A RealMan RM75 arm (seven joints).
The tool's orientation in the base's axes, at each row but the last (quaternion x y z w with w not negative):
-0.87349 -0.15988 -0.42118 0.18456
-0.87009 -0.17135 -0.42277 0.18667
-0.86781 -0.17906 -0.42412 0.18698
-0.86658 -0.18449 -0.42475 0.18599
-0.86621 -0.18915 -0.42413 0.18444
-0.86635 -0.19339 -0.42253 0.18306
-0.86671 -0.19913 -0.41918 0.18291
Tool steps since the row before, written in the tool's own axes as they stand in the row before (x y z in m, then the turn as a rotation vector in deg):
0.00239 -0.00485 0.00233 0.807 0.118 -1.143
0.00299 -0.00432 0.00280 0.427 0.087 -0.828
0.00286 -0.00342 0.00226 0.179 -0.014 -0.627
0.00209 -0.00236 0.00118 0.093 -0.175 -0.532
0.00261 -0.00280 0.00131 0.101 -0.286 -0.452
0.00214 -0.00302 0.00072 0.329 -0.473 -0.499
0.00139 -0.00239 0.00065 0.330 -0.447 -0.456
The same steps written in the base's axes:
0.00089 0.00563 0.00147 -0.243 -0.526 1.279
0.00166 0.00550 0.00156 -0.267 -0.405 0.800
0.00155 0.00447 0.00160 -0.323 -0.259 0.504
0.00085 0.00294 0.00140 -0.386 -0.089 0.407
0.00100 0.00348 0.00180 -0.382 0.046 0.385
0.00021 0.00332 0.00177 -0.375 0.225 0.624
0.00002 0.00262 0.00109 -0.333 0.224 0.596

